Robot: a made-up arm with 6 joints. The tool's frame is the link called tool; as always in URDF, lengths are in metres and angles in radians. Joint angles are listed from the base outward.
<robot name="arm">
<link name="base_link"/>
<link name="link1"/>
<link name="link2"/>
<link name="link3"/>
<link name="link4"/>
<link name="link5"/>
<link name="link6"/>
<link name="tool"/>
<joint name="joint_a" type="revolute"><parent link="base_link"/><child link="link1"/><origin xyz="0.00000 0.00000 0.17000"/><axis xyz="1 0 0"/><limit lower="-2.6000" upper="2.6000"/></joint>
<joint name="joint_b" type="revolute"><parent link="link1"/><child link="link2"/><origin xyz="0.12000 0.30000 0.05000"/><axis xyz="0 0 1"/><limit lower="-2.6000" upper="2.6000"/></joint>
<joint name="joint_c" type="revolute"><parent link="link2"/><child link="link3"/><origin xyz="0.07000 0.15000 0.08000"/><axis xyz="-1 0 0"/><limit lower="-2.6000" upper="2.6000"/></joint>
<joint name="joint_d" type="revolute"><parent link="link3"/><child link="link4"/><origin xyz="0.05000 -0.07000 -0.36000"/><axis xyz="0 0 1"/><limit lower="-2.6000" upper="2.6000"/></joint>
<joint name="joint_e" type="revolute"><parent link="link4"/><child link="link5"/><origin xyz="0.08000 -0.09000 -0.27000"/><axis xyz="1 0 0"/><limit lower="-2.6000" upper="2.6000"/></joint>
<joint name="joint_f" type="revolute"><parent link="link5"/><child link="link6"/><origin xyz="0.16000 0.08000 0.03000"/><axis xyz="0 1 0"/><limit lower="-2.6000" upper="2.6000"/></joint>
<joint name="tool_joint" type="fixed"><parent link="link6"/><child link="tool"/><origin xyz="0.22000 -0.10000 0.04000"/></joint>
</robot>
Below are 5 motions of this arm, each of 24 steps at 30 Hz.
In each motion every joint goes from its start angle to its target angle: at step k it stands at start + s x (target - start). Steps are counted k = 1, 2, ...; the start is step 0. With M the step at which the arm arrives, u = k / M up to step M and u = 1 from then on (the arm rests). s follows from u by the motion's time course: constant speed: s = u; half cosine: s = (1 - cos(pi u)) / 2; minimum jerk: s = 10 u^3 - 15 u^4 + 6 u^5.
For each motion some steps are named. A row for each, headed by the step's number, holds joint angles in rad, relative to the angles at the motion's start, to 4 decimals.
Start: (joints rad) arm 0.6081 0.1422 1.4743 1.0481 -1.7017 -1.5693
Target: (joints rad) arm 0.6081 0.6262 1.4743 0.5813 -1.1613 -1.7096
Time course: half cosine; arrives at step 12
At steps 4, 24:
4: 0.0000 0.1210 0.0000 -0.1167 0.1351 -0.0351
24: 0.0000 0.4840 0.0000 -0.4668 0.5404 -0.1403

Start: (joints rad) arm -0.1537 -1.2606 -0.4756 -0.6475 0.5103 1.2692
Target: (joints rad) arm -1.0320 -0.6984 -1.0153 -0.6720 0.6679 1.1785
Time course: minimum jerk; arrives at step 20
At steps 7, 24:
7: -0.2065 0.1322 -0.1269 -0.0058 0.0371 -0.0213
24: -0.8783 0.5622 -0.5397 -0.0245 0.1576 -0.0907

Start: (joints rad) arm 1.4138 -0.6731 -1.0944 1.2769 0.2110 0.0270
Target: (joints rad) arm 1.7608 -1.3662 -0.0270 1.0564 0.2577 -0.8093
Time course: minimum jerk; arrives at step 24
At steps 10, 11, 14, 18, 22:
10: 0.1203 -0.2402 0.3700 -0.0764 0.0162 -0.2899
11: 0.1465 -0.2927 0.4507 -0.0931 0.0197 -0.3531
14: 0.2267 -0.4529 0.6974 -0.1441 0.0305 -0.5464
18: 0.3111 -0.6214 0.9569 -0.1977 0.0419 -0.7497
22: 0.3452 -0.6896 1.0620 -0.2194 0.0465 -0.8320

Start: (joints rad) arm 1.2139 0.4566 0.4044 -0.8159 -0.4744 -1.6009
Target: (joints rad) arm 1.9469 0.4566 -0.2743 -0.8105 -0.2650 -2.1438
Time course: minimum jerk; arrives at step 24
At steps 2, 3, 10, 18, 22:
2: 0.0037 0.0000 -0.0035 0.0000 0.0011 -0.0028
3: 0.0118 0.0000 -0.0109 0.0001 0.0034 -0.0087
10: 0.2541 0.0000 -0.2353 0.0019 0.0726 -0.1882
18: 0.6571 0.0000 -0.6084 0.0048 0.1877 -0.4867
22: 0.7293 0.0000 -0.6752 0.0054 0.2083 -0.5401

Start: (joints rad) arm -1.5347 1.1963 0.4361 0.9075 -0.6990 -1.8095
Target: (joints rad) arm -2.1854 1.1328 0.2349 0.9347 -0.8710 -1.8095
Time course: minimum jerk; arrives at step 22
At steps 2, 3, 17, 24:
2: -0.0042 -0.0004 -0.0013 0.0002 -0.0011 0.0000
3: -0.0133 -0.0013 -0.0041 0.0006 -0.0035 0.0000
17: -0.5980 -0.0584 -0.1849 0.0250 -0.1581 0.0000
24: -0.6507 -0.0635 -0.2012 0.0272 -0.1720 0.0000

